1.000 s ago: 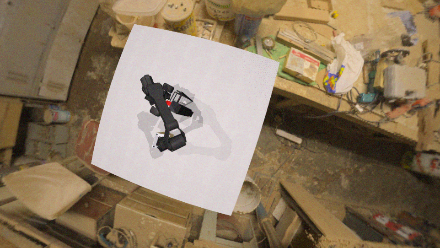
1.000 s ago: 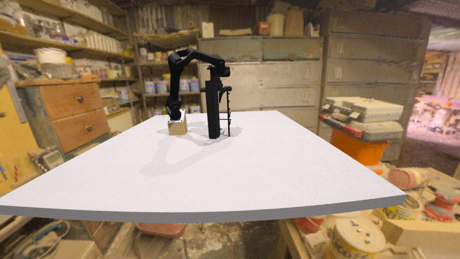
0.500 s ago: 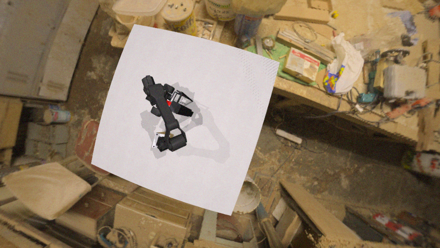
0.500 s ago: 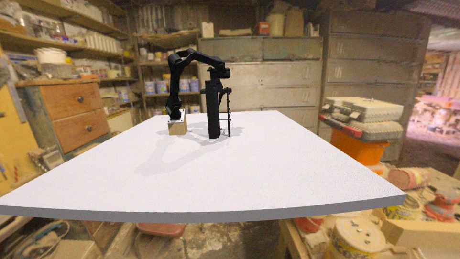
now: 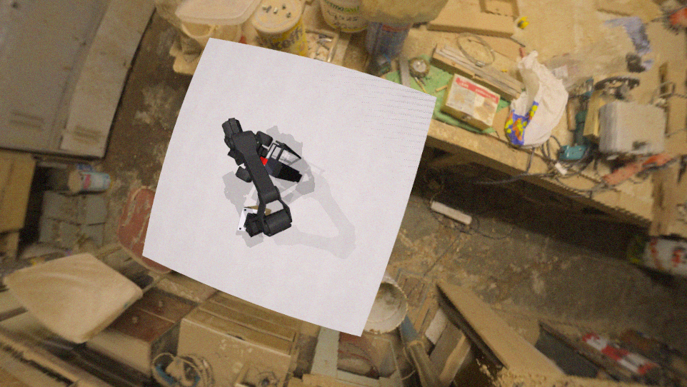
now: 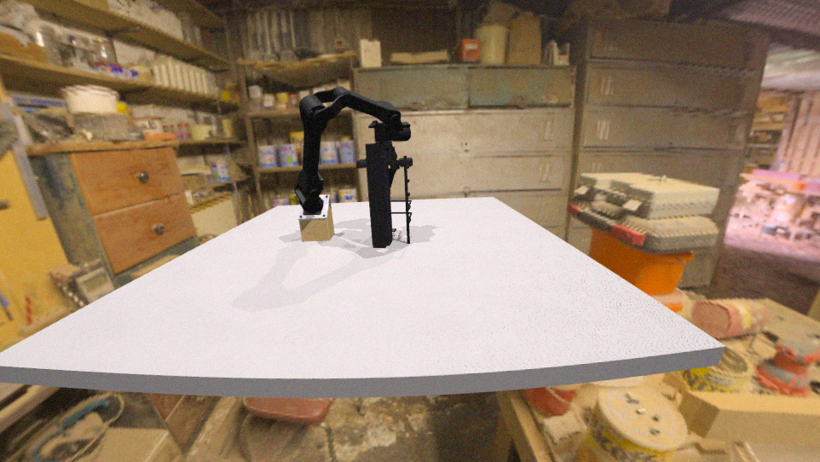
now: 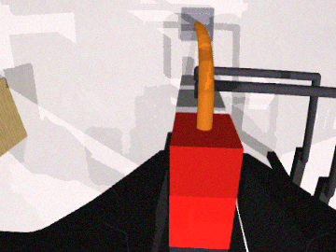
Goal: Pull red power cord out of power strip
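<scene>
The red plug lies 3 cm to the right of my gripper tip. Also, from my gripper tip: thin black rack frame (10 cm to the right, 7 cm ahead, 3 cm below).
</scene>
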